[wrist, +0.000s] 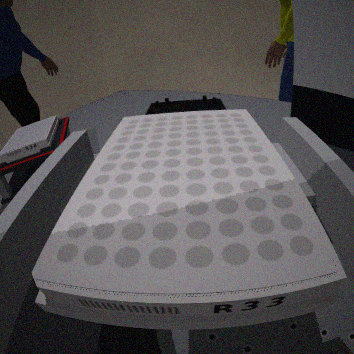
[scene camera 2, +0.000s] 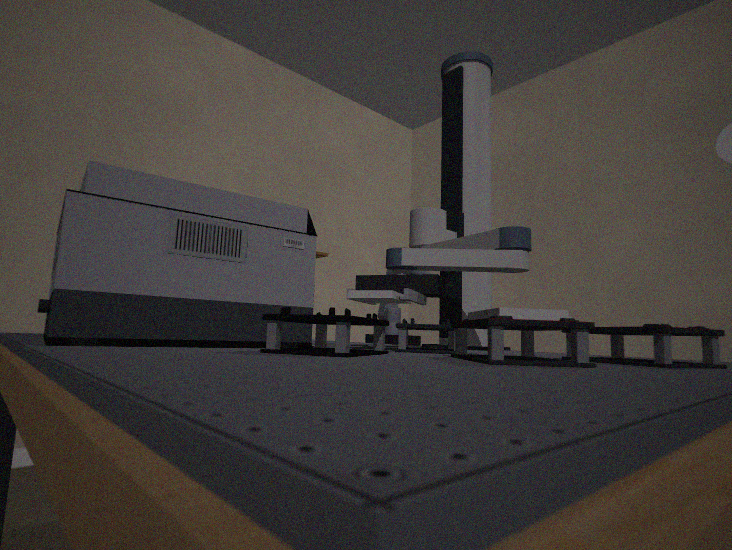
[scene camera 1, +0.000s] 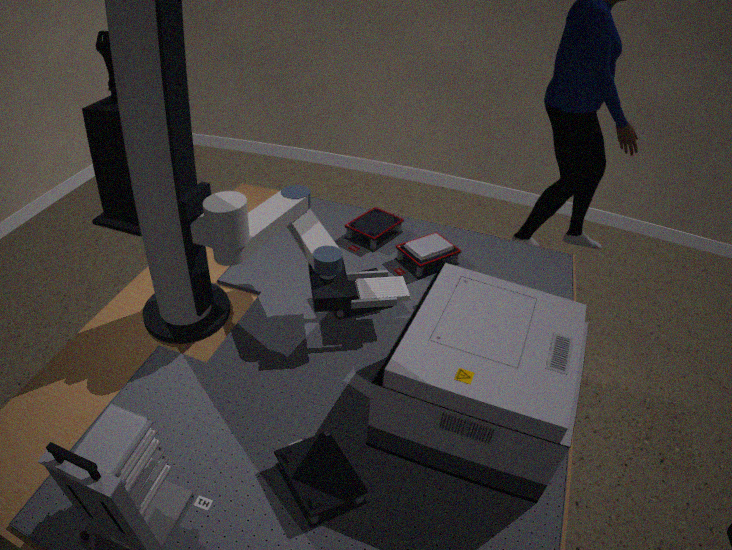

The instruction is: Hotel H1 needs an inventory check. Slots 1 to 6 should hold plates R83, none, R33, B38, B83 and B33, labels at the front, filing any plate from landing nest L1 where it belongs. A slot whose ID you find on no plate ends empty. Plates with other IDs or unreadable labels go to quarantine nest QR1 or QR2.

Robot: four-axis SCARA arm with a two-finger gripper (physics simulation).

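My gripper (scene camera 1: 378,289) (wrist: 183,137) is shut on white plate R33 (scene camera 1: 387,286) (scene camera 2: 372,295) (wrist: 182,190), which is level and raised above the bench; its label faces the wrist camera. Hotel H1 (scene camera 1: 112,436) stands at the front left in scene camera 1, with several plate edges (scene camera 1: 139,454) in it; their IDs cannot be read. Of the two red-rimmed nests, the back one (scene camera 1: 355,234) bears no plate. The nearer one (scene camera 1: 418,262) (wrist: 65,134) holds a white plate (scene camera 1: 430,246) (scene camera 2: 532,312) (wrist: 31,137), its label too small to read. Which nest is L1 I cannot tell.
A large grey instrument (scene camera 1: 485,331) (scene camera 2: 189,254) stands right of the gripper. A dark stand (scene camera 1: 346,502) is at the front. A black nest (scene camera 2: 325,319) (wrist: 185,106) stands beyond the held plate in the wrist view. The arm column (scene camera 1: 142,177) (scene camera 2: 476,147) rises behind. People stand beyond the bench.
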